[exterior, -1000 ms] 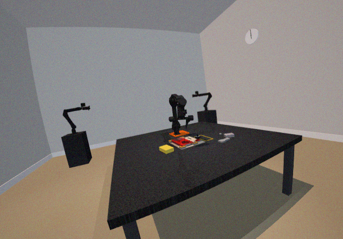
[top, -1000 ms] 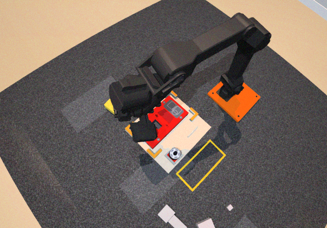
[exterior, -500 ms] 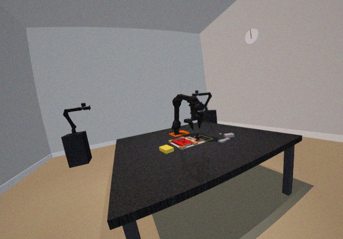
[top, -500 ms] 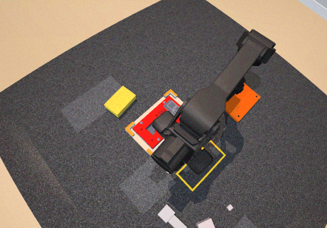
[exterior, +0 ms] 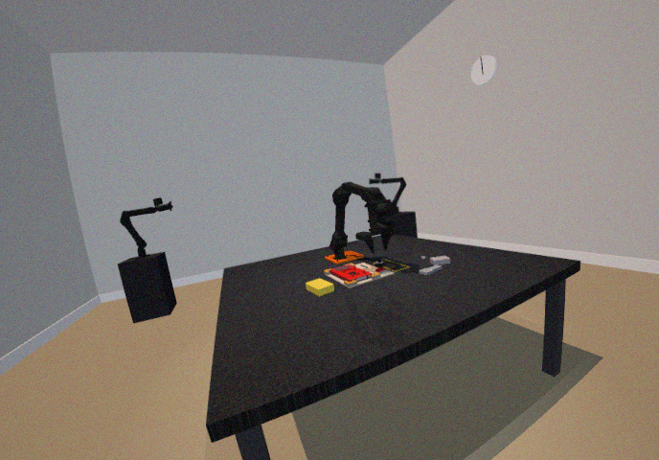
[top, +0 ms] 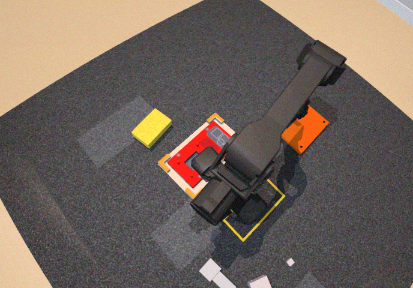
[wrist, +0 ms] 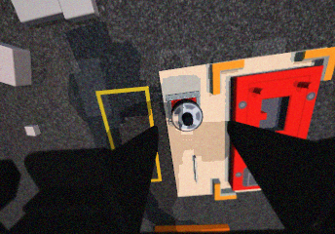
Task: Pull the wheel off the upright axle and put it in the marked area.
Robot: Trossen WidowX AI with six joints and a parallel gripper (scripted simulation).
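My gripper tip is 10 mm past the wheel and 60 mm above it. Round my gripper tip: yellow block: 300 mm to the right, 80 mm below; then grey chip: 20 mm behind, 270 mm to the left, 90 mm below.
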